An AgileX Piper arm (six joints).
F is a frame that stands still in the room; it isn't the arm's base.
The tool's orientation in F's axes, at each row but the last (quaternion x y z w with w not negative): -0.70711, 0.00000, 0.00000, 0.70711; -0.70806, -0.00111, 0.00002, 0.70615; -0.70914, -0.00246, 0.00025, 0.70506; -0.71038, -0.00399, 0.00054, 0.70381; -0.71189, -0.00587, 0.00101, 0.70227; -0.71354, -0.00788, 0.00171, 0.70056; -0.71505, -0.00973, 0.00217, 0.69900; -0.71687, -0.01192, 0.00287, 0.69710; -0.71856, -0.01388, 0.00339, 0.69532; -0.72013, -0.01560, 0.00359, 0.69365; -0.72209, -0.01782, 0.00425, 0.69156
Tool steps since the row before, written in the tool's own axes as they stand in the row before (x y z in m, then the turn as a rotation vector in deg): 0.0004, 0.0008, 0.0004, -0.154, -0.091, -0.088; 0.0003, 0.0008, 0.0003, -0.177, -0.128, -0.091; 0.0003, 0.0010, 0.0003, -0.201, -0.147, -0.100; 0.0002, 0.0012, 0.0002, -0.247, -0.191, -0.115; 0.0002, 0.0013, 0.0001, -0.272, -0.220, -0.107; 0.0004, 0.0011, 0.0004, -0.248, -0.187, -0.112; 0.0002, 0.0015, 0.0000, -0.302, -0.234, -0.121; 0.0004, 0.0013, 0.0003, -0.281, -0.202, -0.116; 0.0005, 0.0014, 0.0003, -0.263, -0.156, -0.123; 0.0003, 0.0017, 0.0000, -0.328, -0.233, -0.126; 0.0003, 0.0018, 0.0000, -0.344, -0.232, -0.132
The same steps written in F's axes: 0.0004, 0.0004, -0.0008, -0.154, -0.088, 0.091; 0.0003, 0.0003, -0.0008, -0.177, -0.091, 0.128; 0.0003, 0.0003, -0.0010, -0.201, -0.100, 0.147; 0.0002, 0.0002, -0.0012, -0.247, -0.115, 0.191; 0.0002, 0.0001, -0.0013, -0.272, -0.107, 0.220; 0.0004, 0.0004, -0.0011, -0.248, -0.112, 0.187; 0.0002, 0.0000, -0.0015, -0.302, -0.121, 0.234; 0.0004, 0.0003, -0.0013, -0.281, -0.116, 0.202; 0.0005, 0.0003, -0.0014, -0.262, -0.124, 0.156; 0.0003, -0.0001, -0.0017, -0.329, -0.126, 0.232; 0.0003, -0.0001, -0.0018, -0.344, -0.133, 0.231
